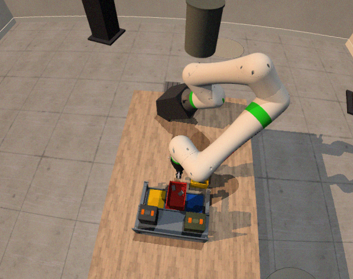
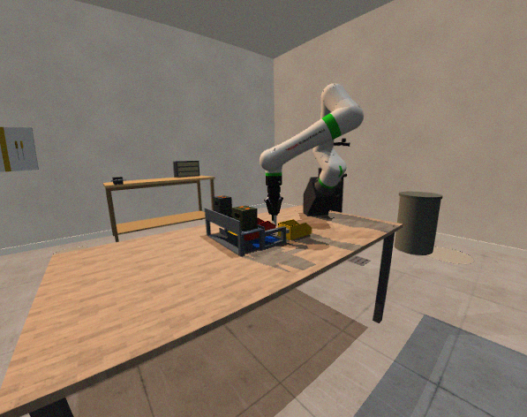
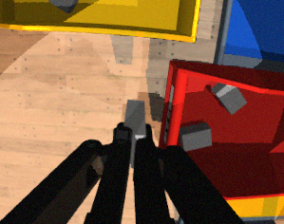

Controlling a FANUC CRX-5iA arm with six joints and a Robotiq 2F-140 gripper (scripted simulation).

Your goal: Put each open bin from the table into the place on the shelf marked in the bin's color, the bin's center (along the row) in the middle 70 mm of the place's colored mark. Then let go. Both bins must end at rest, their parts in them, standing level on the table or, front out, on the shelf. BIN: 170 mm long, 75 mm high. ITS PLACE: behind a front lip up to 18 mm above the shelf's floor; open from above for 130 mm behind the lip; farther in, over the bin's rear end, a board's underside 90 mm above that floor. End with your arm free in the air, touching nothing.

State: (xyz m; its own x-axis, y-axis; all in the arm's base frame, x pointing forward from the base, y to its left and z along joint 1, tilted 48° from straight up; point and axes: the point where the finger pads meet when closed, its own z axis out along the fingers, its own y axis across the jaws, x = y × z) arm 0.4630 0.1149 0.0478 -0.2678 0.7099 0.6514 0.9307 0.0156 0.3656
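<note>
Right now the red bin is 110 mm ahead of my hand, 30 mm to the left of it and 20 mm below it. From my hand the other things lie so: yellow bin (110 mm to the left, 80 mm behind, 30 mm below); then blue-marked place (150 mm to the left, 140 mm ahead, 60 mm below); then red mark (170 mm ahead, 60 mm below, 40 mm to the left).
</note>
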